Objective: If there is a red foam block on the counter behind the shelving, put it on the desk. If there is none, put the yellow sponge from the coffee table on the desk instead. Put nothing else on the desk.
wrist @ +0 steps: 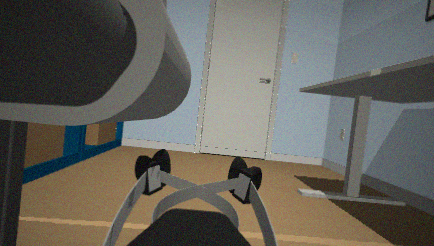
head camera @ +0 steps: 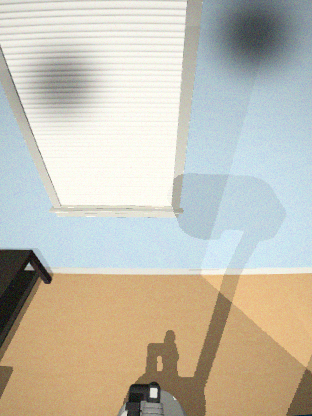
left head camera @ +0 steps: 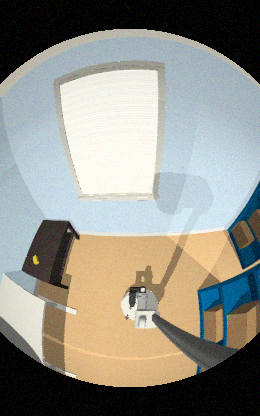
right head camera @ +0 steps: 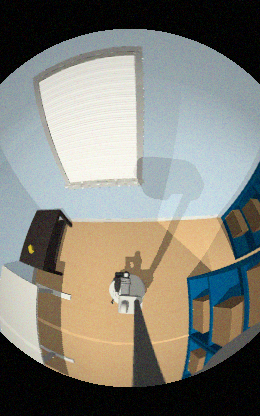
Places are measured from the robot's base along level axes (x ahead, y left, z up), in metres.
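Pixels of known places: gripper, fingertip midpoint: (wrist: 199,167) (left head camera: 131,319) (right head camera: 116,304).
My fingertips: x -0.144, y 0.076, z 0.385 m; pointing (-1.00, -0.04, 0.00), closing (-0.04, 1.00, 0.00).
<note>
Ahead of a thing's pixels: the offset from my fingertips to its top centre. "spot": to the spot under its first point. Level surfaces: height alone.
My gripper (wrist: 199,167) is open and empty in the wrist view, with floor behind it. The yellow sponge {0.374 m ahead, 1.208 m left, 0.082 m up} (left head camera: 35,260) (right head camera: 31,248) lies on the black coffee table {0.037 m up} (head camera: 12,265) (left head camera: 47,237) (right head camera: 44,225), at the left of the head views. The pale desk {0.307 m up} (left head camera: 22,310) (right head camera: 20,292) stands beside the coffee table; its underside and a leg show at the right of the wrist view. The blue shelving {spot: 0.078 m ahead, 1.112 m right, 0.336 m down} (left head camera: 214,296) (right head camera: 202,285) (wrist: 74,142) is at the right of the left and right head views. No counter or red foam block shows in these frames.
A wall with a blinded window (head camera: 115,110) (left head camera: 115,130) (right head camera: 95,120) is ahead of the base. Brown boxes (left head camera: 242,320) (right head camera: 227,320) stand in the shelving. A closed door (wrist: 240,80) shows in the wrist view. The desk's feet (left head camera: 62,308) (right head camera: 57,293) (wrist: 312,193) reach out over the floor.
</note>
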